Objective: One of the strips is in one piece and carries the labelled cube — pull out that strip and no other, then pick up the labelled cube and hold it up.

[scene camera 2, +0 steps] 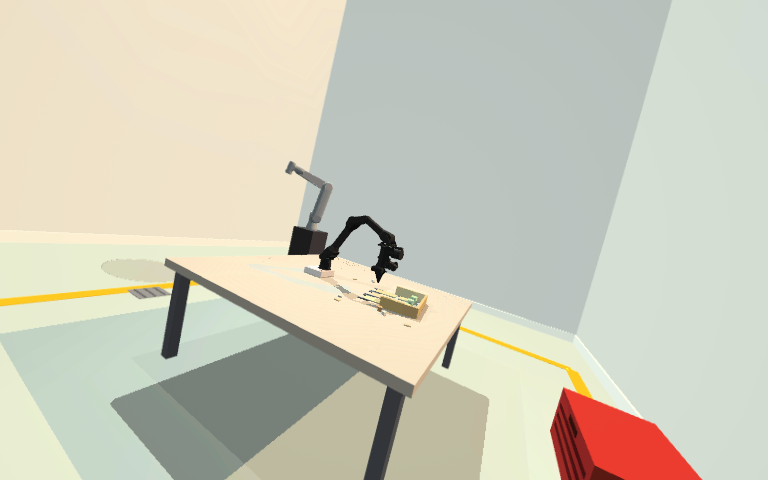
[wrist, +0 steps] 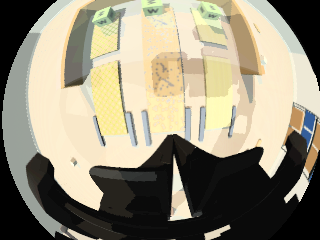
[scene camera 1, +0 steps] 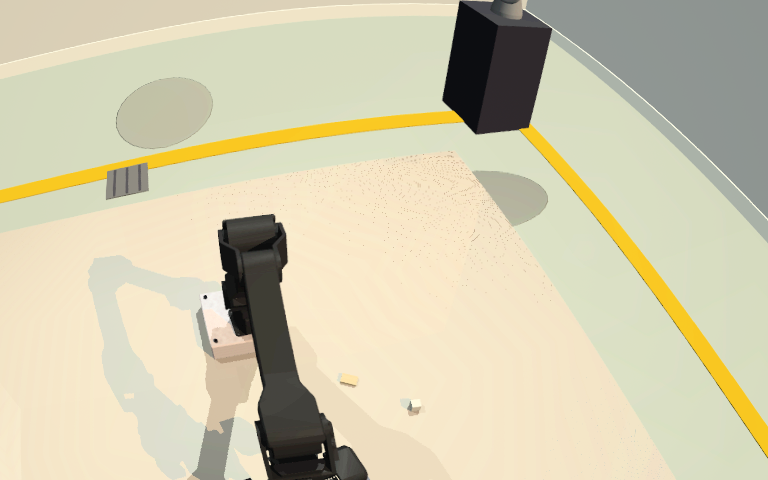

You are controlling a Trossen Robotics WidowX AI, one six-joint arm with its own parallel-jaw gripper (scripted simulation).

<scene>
My gripper point(wrist: 172, 138) is shut, holding nothing. Also in view: a strip point(wrist: 164, 86), a strip point(wrist: 217, 77) and a strip point(wrist: 106, 91).
</scene>
